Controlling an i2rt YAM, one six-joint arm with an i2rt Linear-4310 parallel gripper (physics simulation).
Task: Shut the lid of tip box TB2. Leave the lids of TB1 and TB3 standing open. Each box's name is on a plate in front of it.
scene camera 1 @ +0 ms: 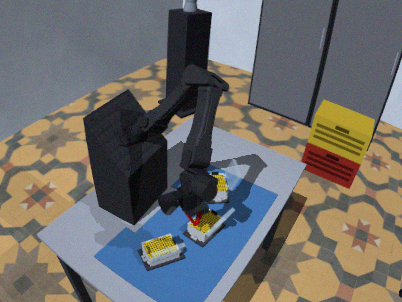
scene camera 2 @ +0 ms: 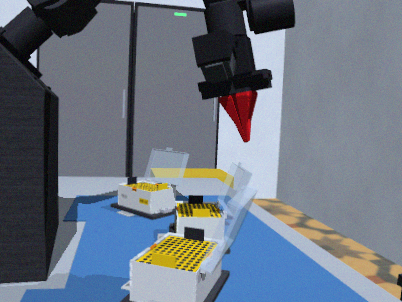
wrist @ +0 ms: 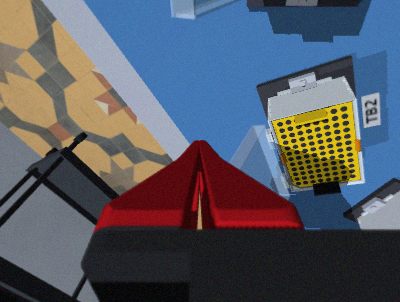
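Pixels of known places: gripper, fingertip midpoint: (scene camera 1: 196,225) (scene camera 2: 246,141) (wrist: 199,150); arm's base at its link origin: (scene camera 1: 136,132) (scene camera 2: 8,49).
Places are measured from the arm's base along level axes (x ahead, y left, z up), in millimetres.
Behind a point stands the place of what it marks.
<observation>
Tip box TB2 (scene camera 1: 199,232) @(x 359, y 49, z -285 mm) (scene camera 2: 199,226) (wrist: 320,150) @(x 329, y 100, z -285 mm) is white with a yellow perforated top; its plate (wrist: 371,110) @(x 265, y 88, z -340 mm) reads TB2. Its clear lid (scene camera 1: 223,220) @(x 419, y 102, z -200 mm) (scene camera 2: 238,177) @(x 407, y 133, z -221 mm) (wrist: 256,145) @(x 399, y 75, z -271 mm) stands open, partly hidden behind a finger in the wrist view. TB1 (scene camera 1: 161,248) (scene camera 2: 162,280) has its lid (scene camera 1: 181,246) @(x 420, y -97, z -200 mm) (scene camera 2: 241,225) @(x 407, y -99, z -249 mm) (wrist: 207,7) @(x 409, y -81, z -218 mm) open. TB3 (scene camera 1: 220,183) (scene camera 2: 150,201) also has its lid (scene camera 1: 233,173) @(x 221, y 360, z -239 mm) (scene camera 2: 168,163) @(x 228, y 359, z -230 mm) open. My gripper (scene camera 1: 196,221) @(x 411, y -28, z -140 mm) (scene camera 2: 246,140) @(x 411, y -28, z -140 mm) (wrist: 199,150) @(x 411, y -28, z -140 mm) is shut and empty, its red fingertips together above the lids, left of TB2 in the wrist view.
The boxes stand on a blue mat (scene camera 1: 122,250) @(x 223, y -235, z -342 mm) (scene camera 2: 300,270) @(x 509, y -22, z -342 mm) (wrist: 200,75) @(x 465, y 9, z -342 mm) on a grey table (scene camera 1: 65,232) @(x 7, y -398, z -345 mm). The dark arm base (scene camera 1: 117,185) @(x 81, y -145, z -144 mm) (scene camera 2: 25,175) @(x 114, y -132, z -192 mm) stands at the table's side. Yellow (scene camera 1: 342,129) and red (scene camera 1: 330,166) cases are stacked beyond the table.
</observation>
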